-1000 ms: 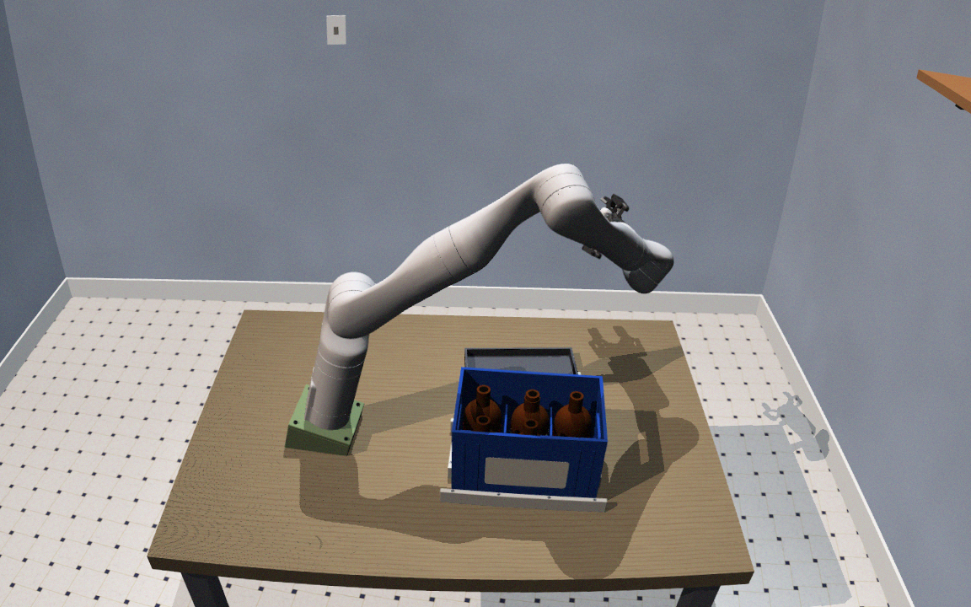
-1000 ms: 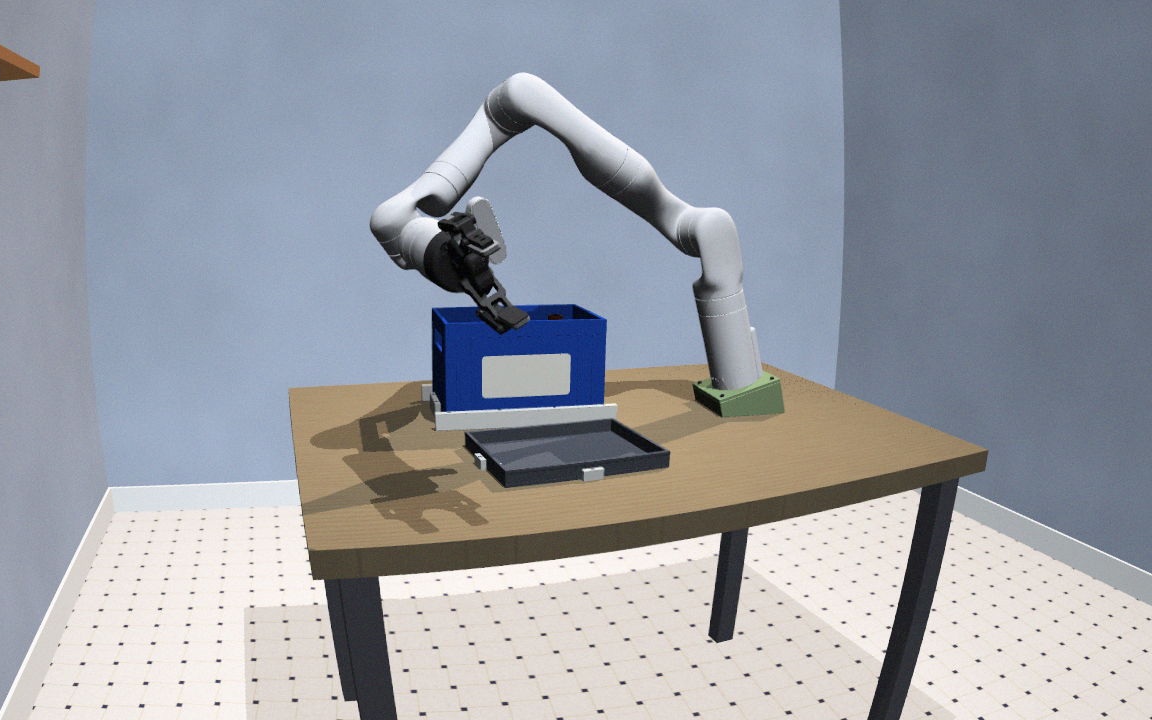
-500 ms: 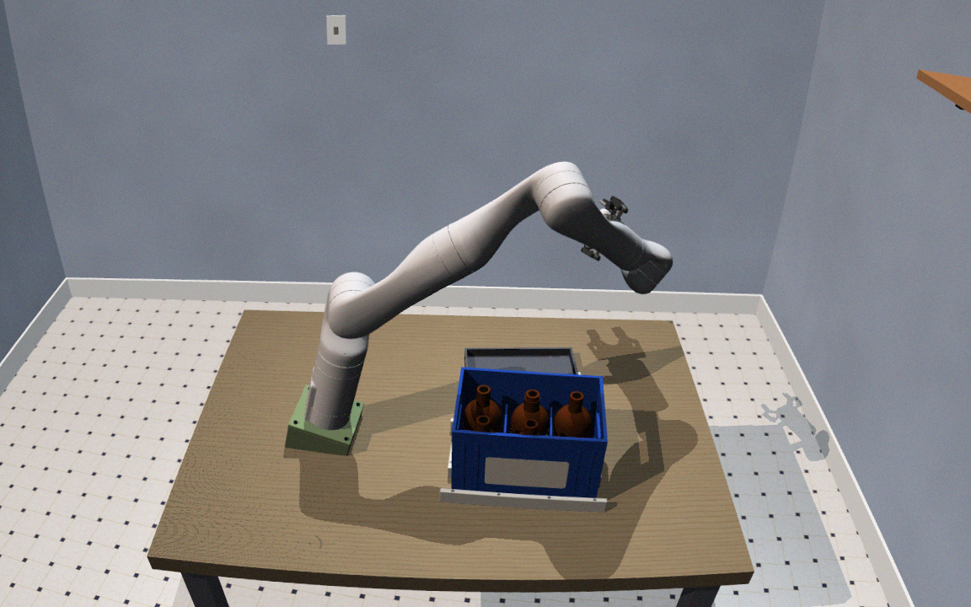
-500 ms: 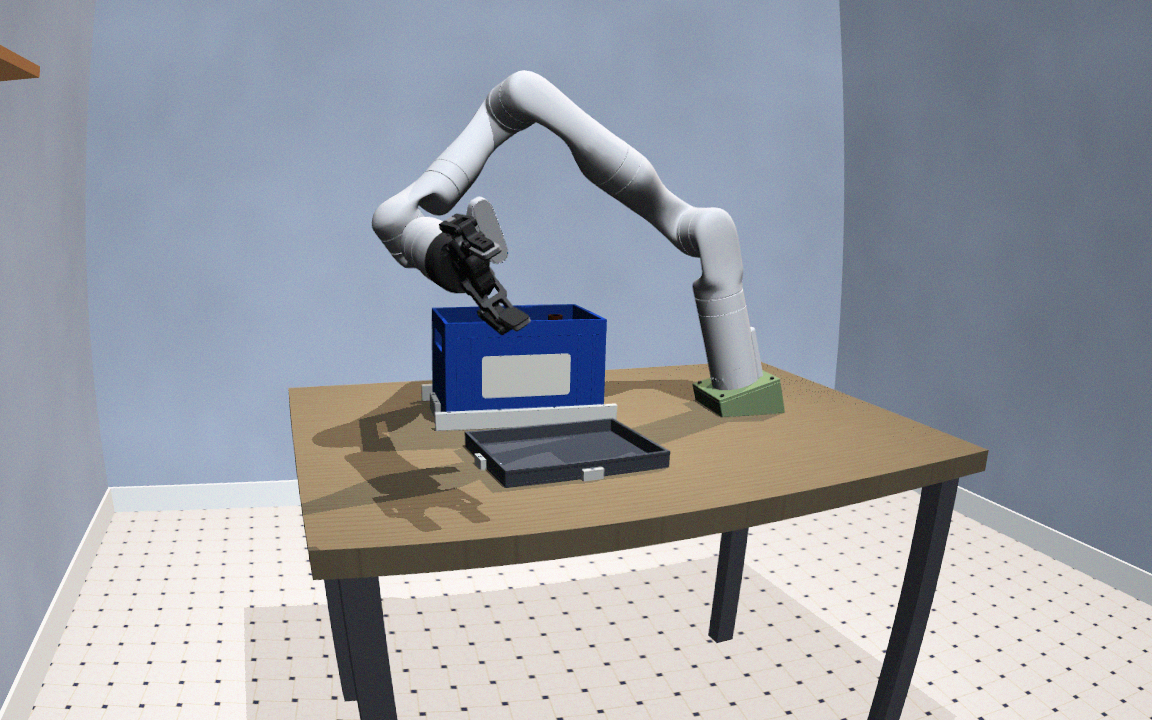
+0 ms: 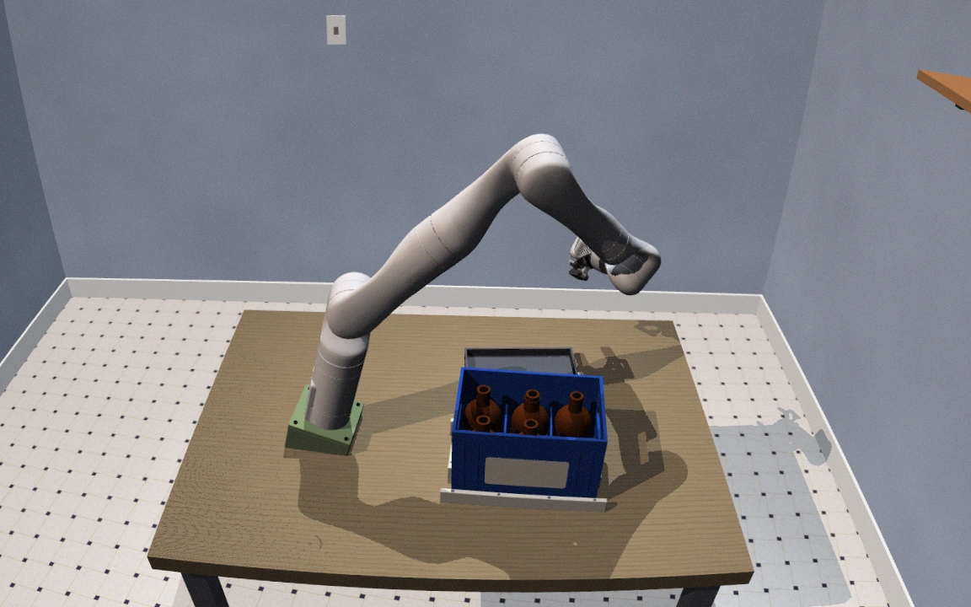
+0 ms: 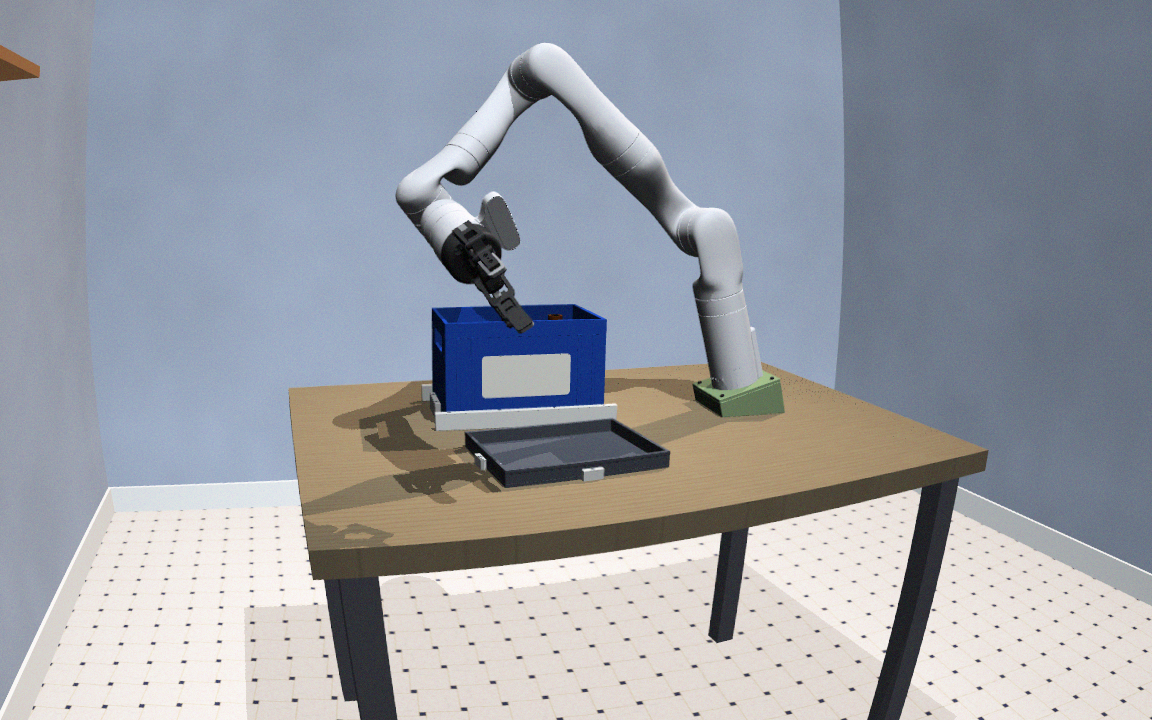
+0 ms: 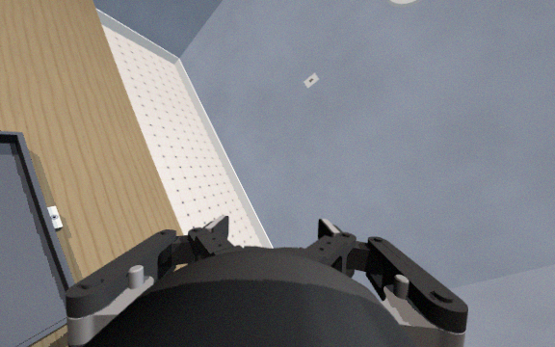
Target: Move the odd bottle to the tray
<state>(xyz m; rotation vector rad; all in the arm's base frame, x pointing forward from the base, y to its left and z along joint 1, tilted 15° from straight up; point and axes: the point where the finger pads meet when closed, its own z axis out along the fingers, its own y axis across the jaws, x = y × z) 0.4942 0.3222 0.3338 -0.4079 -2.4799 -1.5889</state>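
Right now the blue crate is 180 mm behind my hand, 430 mm to the right of it and 180 mm below it. The rest, counted from my hand: dark grey tray 150 mm behind, 160 mm to the right, 250 mm below.
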